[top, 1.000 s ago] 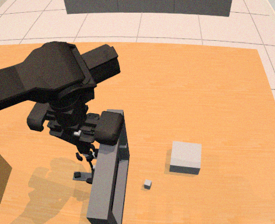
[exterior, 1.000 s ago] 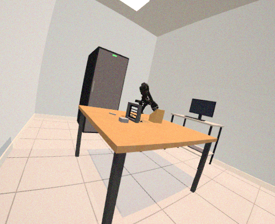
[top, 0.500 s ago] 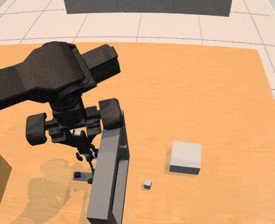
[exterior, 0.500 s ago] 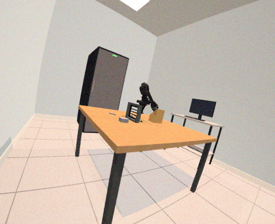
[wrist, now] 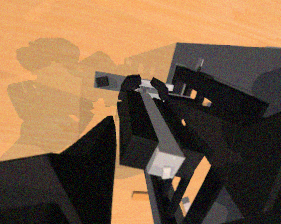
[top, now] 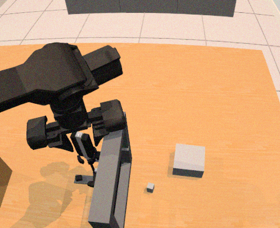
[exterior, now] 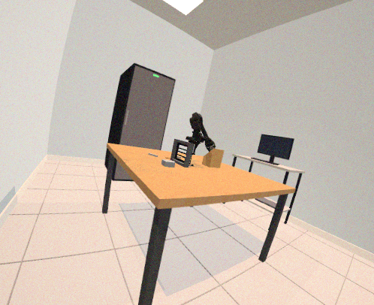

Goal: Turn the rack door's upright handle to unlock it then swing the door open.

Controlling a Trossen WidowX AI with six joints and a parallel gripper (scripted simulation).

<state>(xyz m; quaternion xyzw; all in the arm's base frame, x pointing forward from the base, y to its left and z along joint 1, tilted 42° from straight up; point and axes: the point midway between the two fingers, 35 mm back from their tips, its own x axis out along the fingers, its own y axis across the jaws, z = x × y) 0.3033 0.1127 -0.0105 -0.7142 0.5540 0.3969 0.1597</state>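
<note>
Right now my gripper tip is 1 cm to the left of the door handle and 2 cm above it. From my gripper tip the other things lie so: light grey block: 23 cm ahead, 6 cm to the left, 12 cm below; then thin flat strip: 21 cm ahead, 29 cm to the right, 13 cm below; then small grey cube: 14 cm ahead, 2 cm to the right, 12 cm below.
</note>
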